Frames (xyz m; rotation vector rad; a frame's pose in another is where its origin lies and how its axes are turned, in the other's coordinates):
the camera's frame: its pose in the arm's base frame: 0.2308 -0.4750 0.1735 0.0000 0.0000 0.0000
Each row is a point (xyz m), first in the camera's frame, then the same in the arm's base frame.
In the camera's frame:
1: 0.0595 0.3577 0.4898
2: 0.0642 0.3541 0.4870
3: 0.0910 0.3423 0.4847
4: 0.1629 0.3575 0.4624
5: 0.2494 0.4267 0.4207
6: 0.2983 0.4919 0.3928
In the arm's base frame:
1: 0.2903 -0.1173 0.6633
2: 0.2950 -0.1209 0.6605
3: 0.3218 -0.1327 0.6582
4: 0.3937 -0.1175 0.6359
5: 0.4802 -0.0483 0.5942
6: 0.5291 0.0169 0.5663

